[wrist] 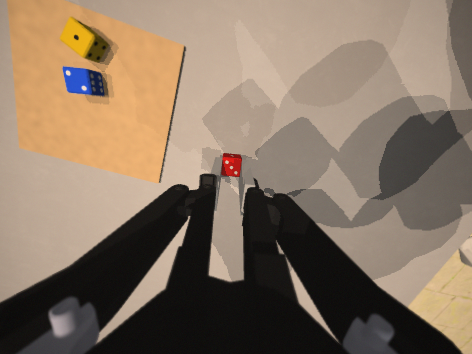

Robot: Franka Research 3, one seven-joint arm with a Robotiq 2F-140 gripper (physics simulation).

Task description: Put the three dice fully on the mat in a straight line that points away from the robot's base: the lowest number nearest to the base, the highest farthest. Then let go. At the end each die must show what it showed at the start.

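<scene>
My gripper [230,170] is shut on the red die [231,165], which sits between the fingertips with a three on the face towards the camera. The die is beside the mat, to its right in the view. The orange mat [125,135] lies at the upper left. On it are the yellow die [77,38], showing a one on its top face, and the blue die [77,80], showing a two. The yellow die is turned at an angle to the blue die, with a small gap between them. Whether the red die touches the table is hard to tell.
Grey table top [60,220] surrounds the mat, with dark shadows across the right side. A yellowish tiled surface [445,290] shows beyond the table's edge at the lower right, with a pale object [466,251] partly in view there.
</scene>
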